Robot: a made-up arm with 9 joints.
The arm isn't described. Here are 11 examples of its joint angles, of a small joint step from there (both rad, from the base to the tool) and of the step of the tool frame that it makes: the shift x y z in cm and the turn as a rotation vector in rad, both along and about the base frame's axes.
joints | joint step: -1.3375 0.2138 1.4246 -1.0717 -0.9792 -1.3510 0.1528 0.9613 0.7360 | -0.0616 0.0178 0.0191 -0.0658 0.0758 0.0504 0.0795 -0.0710 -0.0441
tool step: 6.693 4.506 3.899 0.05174 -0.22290 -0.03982
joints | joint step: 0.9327 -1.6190 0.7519 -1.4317 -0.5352 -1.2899 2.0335 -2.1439 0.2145 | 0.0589 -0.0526 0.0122 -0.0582 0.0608 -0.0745 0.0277 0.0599 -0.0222
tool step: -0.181 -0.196 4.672 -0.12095 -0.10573 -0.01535
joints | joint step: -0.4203 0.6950 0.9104 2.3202 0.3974 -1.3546 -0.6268 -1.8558 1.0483 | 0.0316 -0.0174 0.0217 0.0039 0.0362 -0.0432 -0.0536 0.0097 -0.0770
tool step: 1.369 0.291 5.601 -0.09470 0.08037 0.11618
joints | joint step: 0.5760 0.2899 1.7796 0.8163 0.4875 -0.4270 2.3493 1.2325 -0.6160 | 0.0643 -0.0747 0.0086 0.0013 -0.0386 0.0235 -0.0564 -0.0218 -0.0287
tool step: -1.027 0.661 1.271 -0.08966 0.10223 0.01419
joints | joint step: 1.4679 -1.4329 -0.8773 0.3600 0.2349 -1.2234 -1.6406 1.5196 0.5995 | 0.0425 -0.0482 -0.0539 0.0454 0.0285 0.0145 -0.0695 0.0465 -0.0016
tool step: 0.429 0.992 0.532 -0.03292 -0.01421 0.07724
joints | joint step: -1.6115 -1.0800 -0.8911 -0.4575 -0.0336 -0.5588 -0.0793 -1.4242 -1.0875 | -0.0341 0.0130 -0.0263 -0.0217 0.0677 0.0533 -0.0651 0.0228 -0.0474
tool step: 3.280 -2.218 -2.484 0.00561 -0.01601 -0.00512
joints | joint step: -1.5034 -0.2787 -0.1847 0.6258 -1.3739 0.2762 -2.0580 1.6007 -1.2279 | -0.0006 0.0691 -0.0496 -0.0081 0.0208 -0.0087 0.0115 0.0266 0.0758
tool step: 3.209 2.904 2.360 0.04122 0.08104 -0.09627
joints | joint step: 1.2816 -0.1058 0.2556 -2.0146 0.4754 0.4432 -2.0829 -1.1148 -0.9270 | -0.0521 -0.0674 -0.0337 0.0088 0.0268 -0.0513 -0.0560 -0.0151 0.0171
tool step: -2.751 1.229 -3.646 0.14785 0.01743 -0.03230
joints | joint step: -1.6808 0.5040 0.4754 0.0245 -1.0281 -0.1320 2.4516 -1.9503 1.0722 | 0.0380 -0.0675 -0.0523 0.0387 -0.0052 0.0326 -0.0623 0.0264 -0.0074
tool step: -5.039 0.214 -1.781 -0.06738 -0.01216 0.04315
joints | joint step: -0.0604 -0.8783 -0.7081 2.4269 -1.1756 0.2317 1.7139 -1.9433 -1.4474 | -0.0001 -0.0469 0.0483 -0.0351 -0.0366 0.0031 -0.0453 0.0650 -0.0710
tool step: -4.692 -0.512 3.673 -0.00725 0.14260 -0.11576
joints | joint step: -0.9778 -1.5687 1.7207 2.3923 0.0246 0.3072 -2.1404 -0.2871 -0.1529 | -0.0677 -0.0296 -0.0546 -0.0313 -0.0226 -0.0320 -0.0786 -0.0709 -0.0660
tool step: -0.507 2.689 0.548 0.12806 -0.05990 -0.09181
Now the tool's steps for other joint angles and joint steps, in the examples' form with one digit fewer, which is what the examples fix.
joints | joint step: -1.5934 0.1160 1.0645 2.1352 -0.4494 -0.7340 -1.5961 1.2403 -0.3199 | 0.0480 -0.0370 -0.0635 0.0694 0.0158 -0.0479 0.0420 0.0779 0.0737
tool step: 3.18 1.16 -1.51 -0.0059 -0.1072 0.0775
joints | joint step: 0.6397 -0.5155 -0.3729 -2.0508 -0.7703 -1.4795 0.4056 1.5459 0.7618 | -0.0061 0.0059 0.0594 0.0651 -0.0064 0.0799 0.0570 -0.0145 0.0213
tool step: -2.33 0.53 -0.71 -0.0719 0.0967 0.1581
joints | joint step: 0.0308 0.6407 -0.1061 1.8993 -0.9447 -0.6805 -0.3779 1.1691 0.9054 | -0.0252 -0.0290 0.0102 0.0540 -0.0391 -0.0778 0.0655 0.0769 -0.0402
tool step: 1.31 0.60 -2.04 0.0749 0.0530 -0.0100
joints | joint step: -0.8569 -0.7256 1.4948 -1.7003 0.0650 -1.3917 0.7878 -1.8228 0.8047 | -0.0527 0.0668 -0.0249 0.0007 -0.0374 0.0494 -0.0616 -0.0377 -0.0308
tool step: 5.40 4.30 1.34 -0.0246 0.0037 -0.0031
